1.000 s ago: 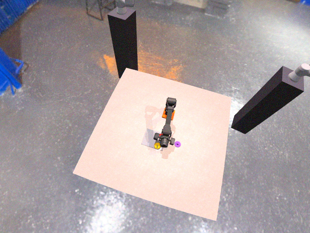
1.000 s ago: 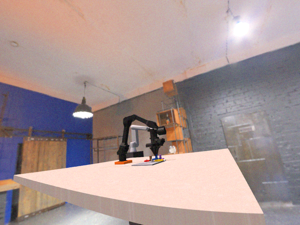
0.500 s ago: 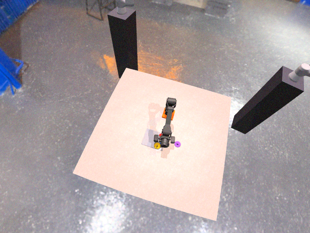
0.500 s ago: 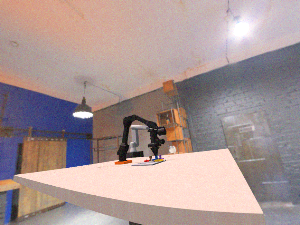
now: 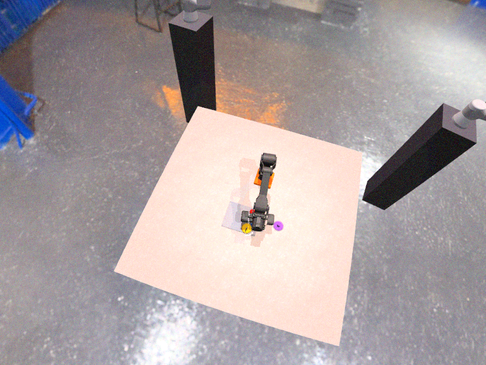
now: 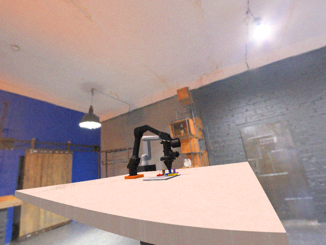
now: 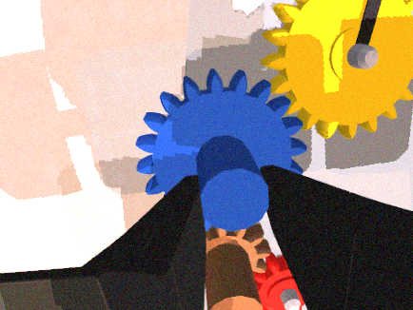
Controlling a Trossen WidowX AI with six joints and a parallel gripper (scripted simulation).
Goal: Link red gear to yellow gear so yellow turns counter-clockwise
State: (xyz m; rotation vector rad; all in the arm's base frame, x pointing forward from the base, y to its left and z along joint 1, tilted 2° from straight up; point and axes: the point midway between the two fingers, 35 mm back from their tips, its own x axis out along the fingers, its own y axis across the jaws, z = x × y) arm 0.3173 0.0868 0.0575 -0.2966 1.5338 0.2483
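Now: gripper tip 10 mm above the blue gear. The rest, counted from my gripper tip: brown gear: 50 mm behind, 20 mm below, 10 mm to the right; yellow gear: 50 mm ahead, 40 mm to the right, 20 mm below; red gear: 60 mm behind, 50 mm to the right, 20 mm below.
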